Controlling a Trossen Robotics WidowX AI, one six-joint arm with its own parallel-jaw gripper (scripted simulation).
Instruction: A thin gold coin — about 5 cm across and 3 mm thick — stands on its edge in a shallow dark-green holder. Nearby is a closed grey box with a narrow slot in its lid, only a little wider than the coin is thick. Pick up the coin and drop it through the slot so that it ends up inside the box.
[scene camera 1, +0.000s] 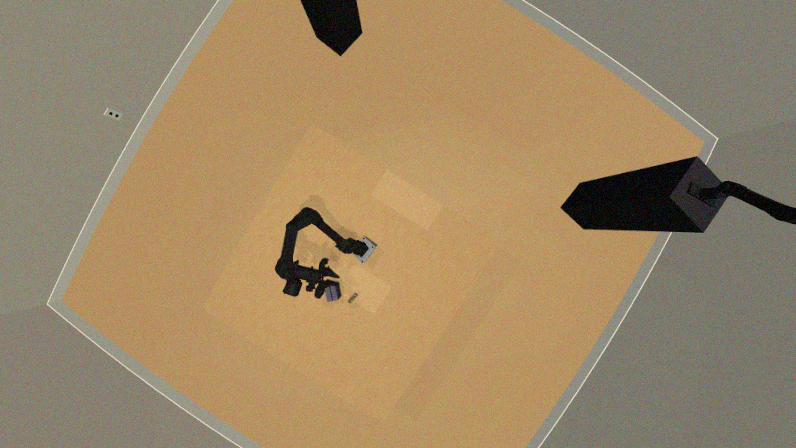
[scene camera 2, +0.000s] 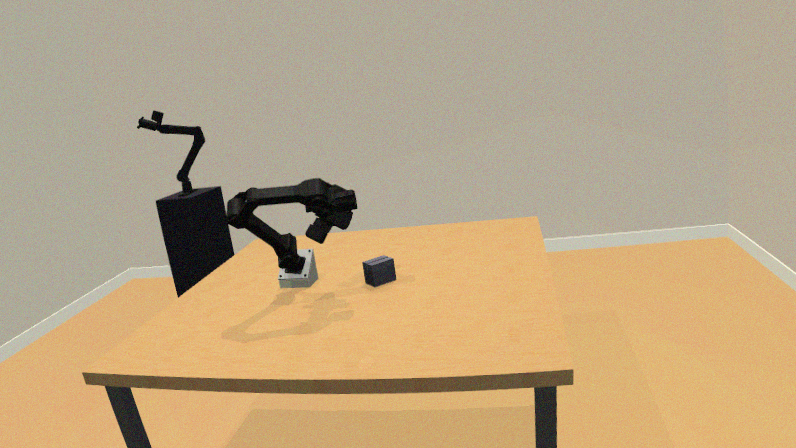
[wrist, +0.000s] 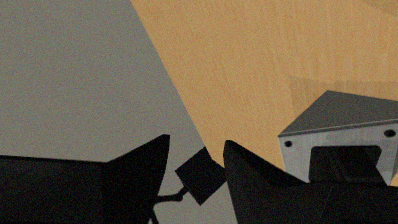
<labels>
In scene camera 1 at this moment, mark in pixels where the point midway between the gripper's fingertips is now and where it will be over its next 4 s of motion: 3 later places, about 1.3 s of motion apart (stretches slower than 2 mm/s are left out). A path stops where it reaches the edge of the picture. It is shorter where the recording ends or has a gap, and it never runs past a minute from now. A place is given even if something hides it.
My gripper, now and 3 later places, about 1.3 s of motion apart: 339, 281; 350, 302; 352, 298; 349, 303
</labels>
